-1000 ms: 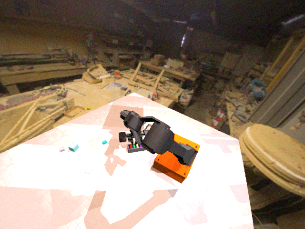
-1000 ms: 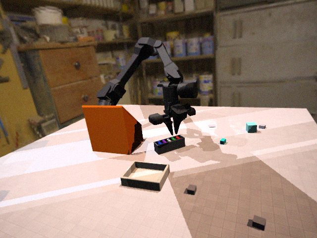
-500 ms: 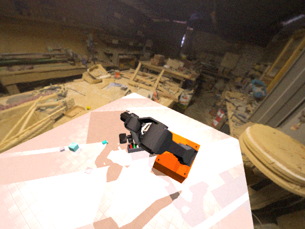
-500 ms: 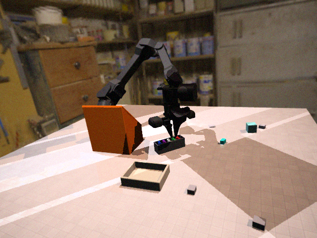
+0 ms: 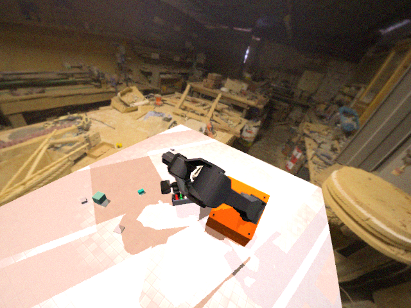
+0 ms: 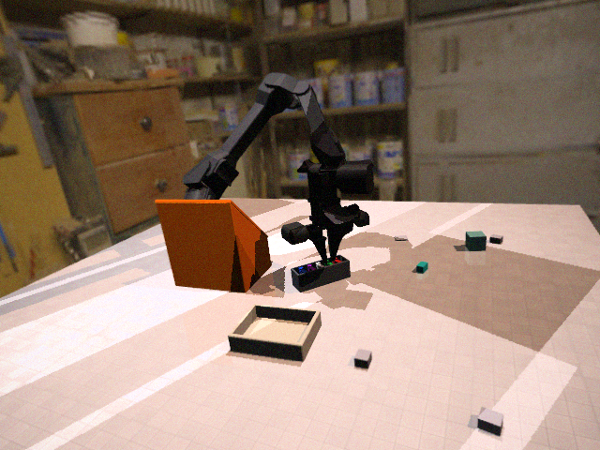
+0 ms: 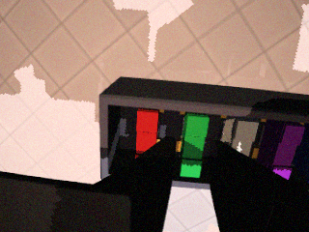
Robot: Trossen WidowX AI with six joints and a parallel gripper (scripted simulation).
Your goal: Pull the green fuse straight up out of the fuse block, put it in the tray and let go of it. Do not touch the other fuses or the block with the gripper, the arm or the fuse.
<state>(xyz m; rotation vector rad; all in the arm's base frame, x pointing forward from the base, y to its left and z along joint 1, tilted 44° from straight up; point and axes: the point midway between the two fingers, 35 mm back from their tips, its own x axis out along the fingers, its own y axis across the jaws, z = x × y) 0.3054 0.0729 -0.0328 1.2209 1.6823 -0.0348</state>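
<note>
Right now the green fuse is 20 mm below my gripper tip. Also, from my gripper tip: tray 230 mm to the right, 40 mm below, 30 mm behind.
</note>
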